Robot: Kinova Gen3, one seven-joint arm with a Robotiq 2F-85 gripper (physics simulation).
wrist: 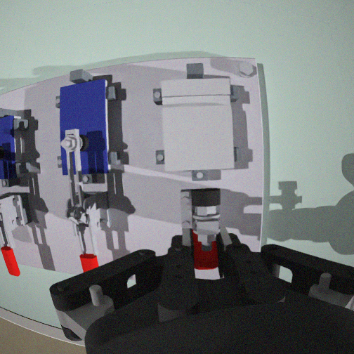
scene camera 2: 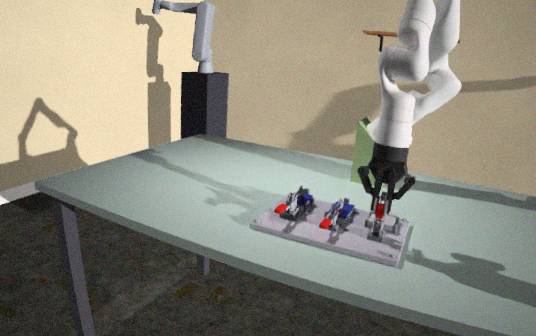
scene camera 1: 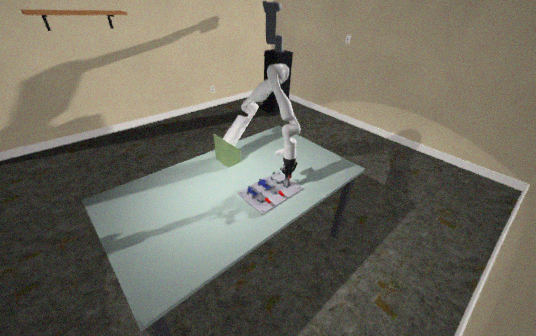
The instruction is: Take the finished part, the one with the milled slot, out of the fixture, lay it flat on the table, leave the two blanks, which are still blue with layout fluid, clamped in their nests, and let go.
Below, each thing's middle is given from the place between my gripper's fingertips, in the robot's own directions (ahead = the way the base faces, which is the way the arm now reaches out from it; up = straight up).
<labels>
Right now my hand is 2 cm past the toggle clamp spindle (wrist: 205,200) and 1 cm below it. Round my hand: finished part (wrist: 196,113) (9 cm behind, 1 cm to the right, 5 cm below); fixture plate (scene camera 2: 350,238) (3 cm behind, 11 cm to the right, 7 cm below).
</labels>
